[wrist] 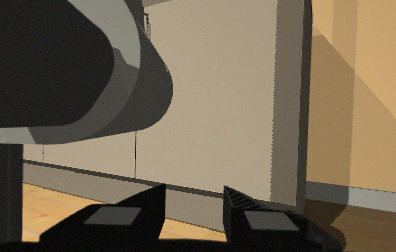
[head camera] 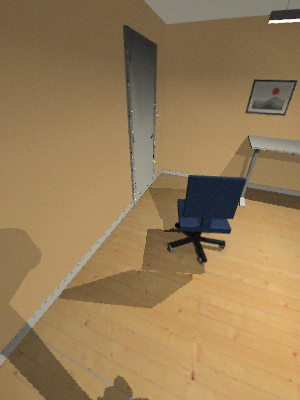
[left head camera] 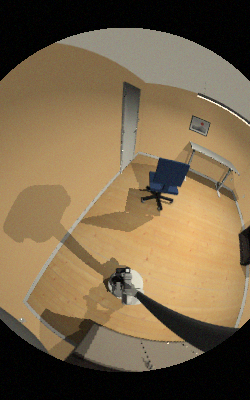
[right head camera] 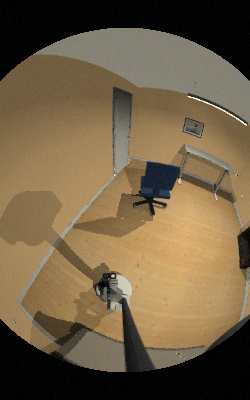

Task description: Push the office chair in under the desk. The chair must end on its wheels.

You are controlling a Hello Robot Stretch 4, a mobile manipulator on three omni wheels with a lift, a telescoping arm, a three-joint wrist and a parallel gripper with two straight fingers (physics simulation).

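Places are measured from the robot's base along level axes (x ahead, y left, z up), in centimetres.
Pixels of known places: gripper, fingertip midpoint: (wrist: 194, 202) (left head camera: 117, 289) (right head camera: 104, 295).
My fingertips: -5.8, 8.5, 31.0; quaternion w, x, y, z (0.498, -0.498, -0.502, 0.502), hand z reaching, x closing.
Behind a point stands the place of what it marks, as x, y, z.
A blue office chair (head camera: 214, 197) {125.1, -61.1, 78.0} (left head camera: 170, 173) {125.4, -59.2, 76.2} (right head camera: 162, 177) {124.9, -62.6, 76.0} stands upright on its dark five-armed wheeled base, its backrest toward the robot. A light-topped desk (head camera: 280, 145) {229.6, -193.1, 92.3} (left head camera: 212, 156) {203.9, -203.0, 92.4} (right head camera: 207, 156) {217.1, -215.6, 92.3} with grey legs stands against the far wall, behind and to the right of the chair. The chair is outside the desk's legs, near its left end; the gap between them is hard to judge. My gripper (wrist: 194, 202) {-5.8, 8.5, 31.0} is open and empty, its fingertips apart at the bottom of the wrist view. It points toward a cabinet, away from the chair.
A beige cabinet (wrist: 210, 100) {-70.8, 11.7, 43.3} (left head camera: 115, 347) {-71.4, 10.5, 48.5} (right head camera: 95, 345) {-68.5, 16.5, 39.7} stands close to the robot. A grey door (head camera: 143, 110) {271.1, -7.1, 129.6} (left head camera: 130, 125) {274.0, -8.4, 108.2} (right head camera: 122, 130) {272.8, -7.9, 108.5} is in the left wall, near the corner beyond the chair. A black shelf unit (left head camera: 242, 246) {6.9, -264.4, 6.3} (right head camera: 241, 248) {8.5, -264.2, 6.3} stands at the right wall.
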